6 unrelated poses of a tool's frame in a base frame.
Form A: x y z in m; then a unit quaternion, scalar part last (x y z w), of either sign.
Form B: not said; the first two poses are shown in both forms.
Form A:
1: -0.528 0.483 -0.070 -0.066 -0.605 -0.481 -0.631
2: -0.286 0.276 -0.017 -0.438 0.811 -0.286 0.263
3: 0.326 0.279 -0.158 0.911 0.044 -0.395 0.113
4: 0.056 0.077 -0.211 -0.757 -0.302 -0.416 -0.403
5: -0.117 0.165 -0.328 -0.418 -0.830 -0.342 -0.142
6: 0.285 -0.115 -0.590 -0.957 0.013 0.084 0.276
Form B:
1: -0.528 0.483 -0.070 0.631 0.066 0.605 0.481
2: -0.286 0.276 -0.017 0.263 -0.438 0.811 -0.286
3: 0.326 0.279 -0.158 0.113 0.911 0.044 -0.395
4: 0.056 0.077 -0.211 0.403 0.757 0.302 0.416
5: -0.117 0.165 -0.328 0.142 0.418 0.830 0.342
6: 0.285 -0.115 -0.590 0.276 -0.957 0.013 0.084
